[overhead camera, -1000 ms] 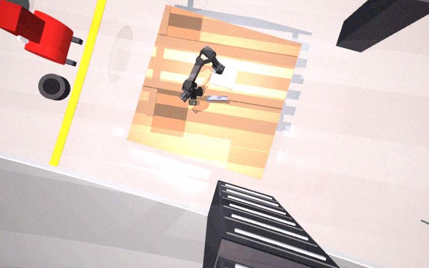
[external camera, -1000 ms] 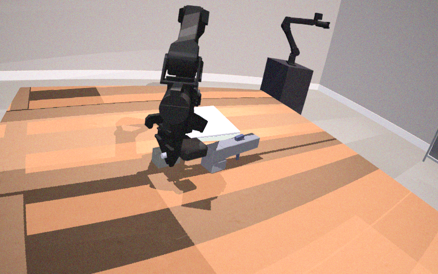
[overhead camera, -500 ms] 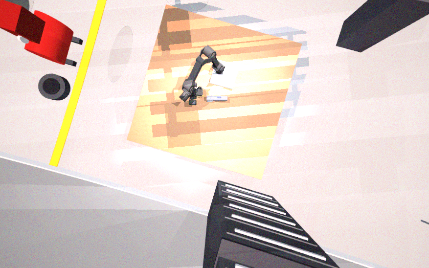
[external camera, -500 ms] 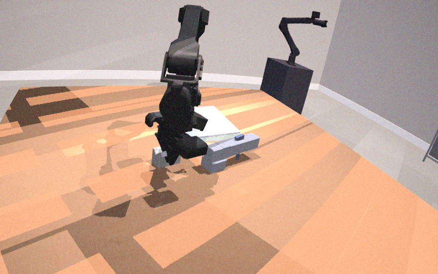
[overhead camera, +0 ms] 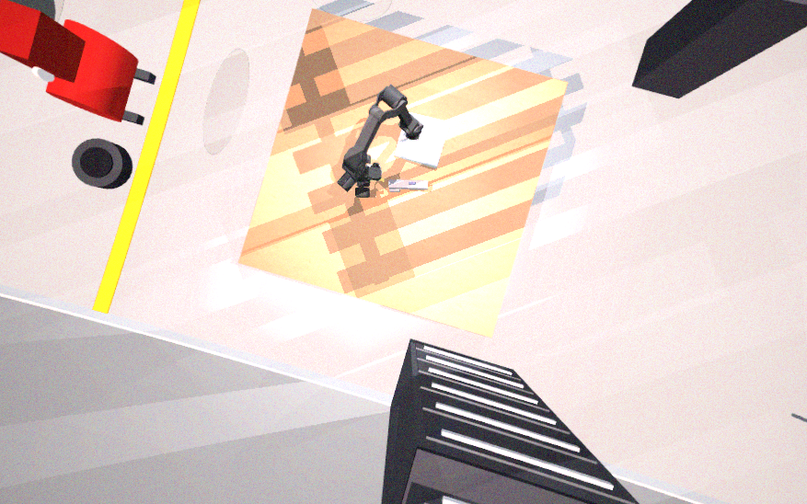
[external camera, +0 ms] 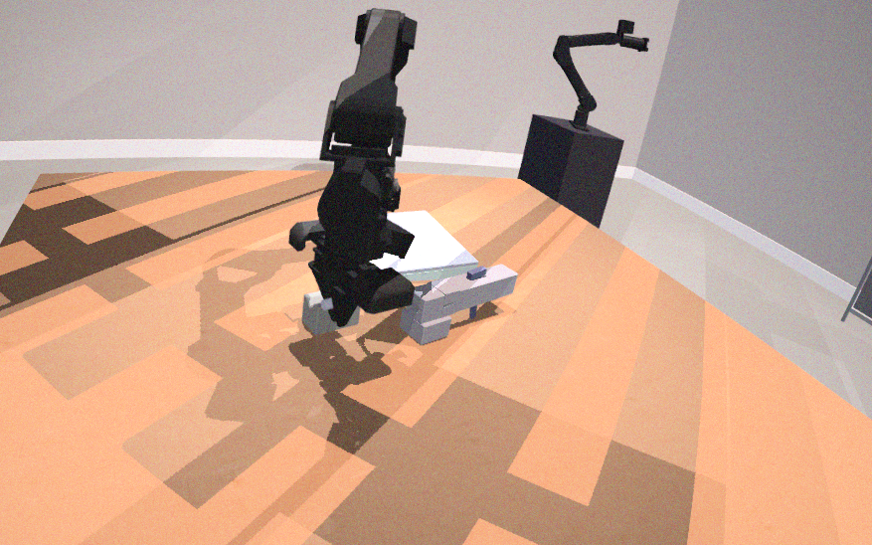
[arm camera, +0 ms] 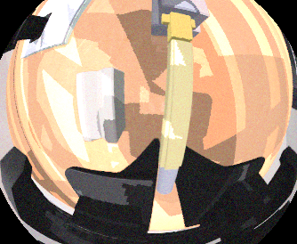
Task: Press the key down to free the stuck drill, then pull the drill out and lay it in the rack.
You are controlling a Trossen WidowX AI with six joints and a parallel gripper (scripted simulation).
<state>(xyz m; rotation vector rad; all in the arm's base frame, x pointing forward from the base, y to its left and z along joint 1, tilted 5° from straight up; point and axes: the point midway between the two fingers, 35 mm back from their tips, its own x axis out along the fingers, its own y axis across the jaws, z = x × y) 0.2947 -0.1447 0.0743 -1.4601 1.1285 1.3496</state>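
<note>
The pale yellow drill is 1 cm behind my gripper tip, 4 cm to the left of it and 3 cm above it. The rest, counted from my gripper tip: grey housing block 4 cm behind, 19 cm to the left; then blue key 5 cm behind, 22 cm to the left, 1 cm above; then grey rack 7 cm behind, 1 cm to the left, 2 cm below.
</note>
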